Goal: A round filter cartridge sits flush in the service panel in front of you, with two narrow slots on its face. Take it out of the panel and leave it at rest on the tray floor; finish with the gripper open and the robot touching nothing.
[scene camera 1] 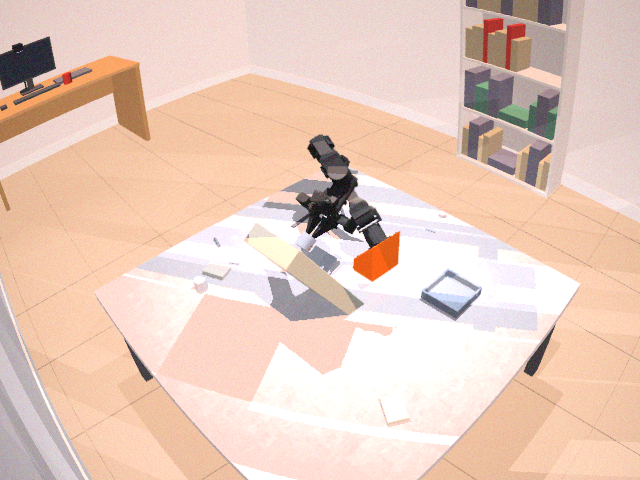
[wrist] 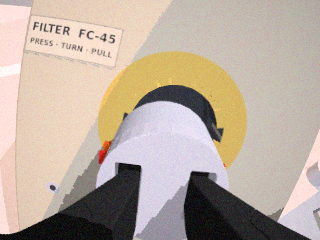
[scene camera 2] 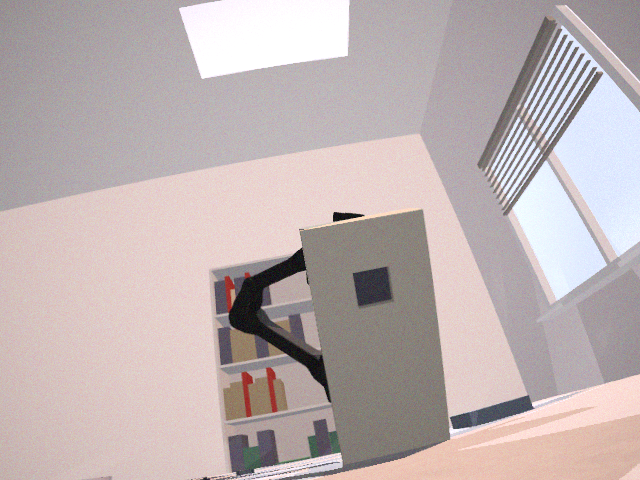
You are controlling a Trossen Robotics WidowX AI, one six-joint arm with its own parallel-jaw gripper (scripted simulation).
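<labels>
On a blue-grey tray [scene camera 2: 522, 404] I am looking at the same spot as [scene camera 1: 451, 311]. A beige service panel [scene camera 1: 291, 260] is there too, and [scene camera 2: 414, 208] is the same spot on that panel.
</labels>
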